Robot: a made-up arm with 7 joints.
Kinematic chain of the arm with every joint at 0, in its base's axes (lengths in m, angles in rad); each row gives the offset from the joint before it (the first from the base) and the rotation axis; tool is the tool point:
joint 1: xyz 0 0 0.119 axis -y
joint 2: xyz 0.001 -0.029 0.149 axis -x
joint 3: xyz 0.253 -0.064 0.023 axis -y
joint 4: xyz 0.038 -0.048 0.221 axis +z
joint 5: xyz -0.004 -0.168 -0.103 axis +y
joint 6: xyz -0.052 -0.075 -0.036 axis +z
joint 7: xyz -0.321 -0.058 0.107 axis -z
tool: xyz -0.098 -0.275 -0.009
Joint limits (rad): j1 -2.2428..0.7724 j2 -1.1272..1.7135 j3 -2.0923..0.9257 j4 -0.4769..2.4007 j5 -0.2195..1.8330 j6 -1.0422..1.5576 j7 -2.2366..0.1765
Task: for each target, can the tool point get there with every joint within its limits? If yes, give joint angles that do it. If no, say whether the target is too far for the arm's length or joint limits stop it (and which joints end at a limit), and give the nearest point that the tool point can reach.
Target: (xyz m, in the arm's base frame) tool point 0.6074 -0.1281 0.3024
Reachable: yes | joints -0.2399 -0.8976 -0.0636 2.0996 -0.0208 1.2998 -1.7417
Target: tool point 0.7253 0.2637 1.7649
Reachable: no: too far | nearest point 0.4953 0.1575 1.2430 | short by 0.580 m
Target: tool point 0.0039 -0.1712 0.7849
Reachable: yes | joints -0.1572 1.0001 0.6132 0.0048 0.4645 -0.6239 -1.0910
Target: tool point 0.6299 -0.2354 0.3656
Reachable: yes | joints -0.5587 0.6879 -0.2408 0.1404 1.0009 0.7290 -1.9174
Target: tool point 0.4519 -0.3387 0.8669
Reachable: yes | joints 0.1533 1.3854 -1.2281 0.6560 0.4494 0.3004 -1.1063
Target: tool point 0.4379 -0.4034 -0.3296
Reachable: yes | joints -0.9195 0.1918 -1.2096 0.7471 1.3207 -0.5169 -1.6248
